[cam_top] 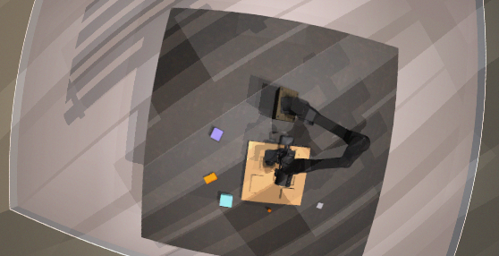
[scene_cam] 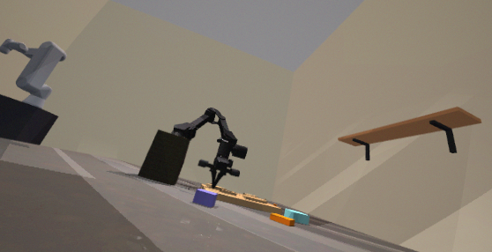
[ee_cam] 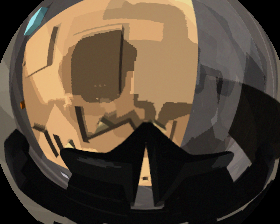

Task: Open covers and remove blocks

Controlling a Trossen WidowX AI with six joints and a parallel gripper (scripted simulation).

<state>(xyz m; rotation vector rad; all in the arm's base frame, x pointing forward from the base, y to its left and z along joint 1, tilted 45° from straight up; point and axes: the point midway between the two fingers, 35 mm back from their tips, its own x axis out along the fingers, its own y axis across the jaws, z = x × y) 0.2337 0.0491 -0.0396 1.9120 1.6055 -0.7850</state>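
The puzzle board lies 100 mm ahead of my gripper tip and 30 mm to the right of it. The rest, counted from my gripper tip: purple block (90 mm behind, 300 mm to the right, 10 mm below); cyan block (240 mm ahead, 260 mm to the right, 10 mm below); tiny orange piece (290 mm ahead, 50 mm to the right, 10 mm below).
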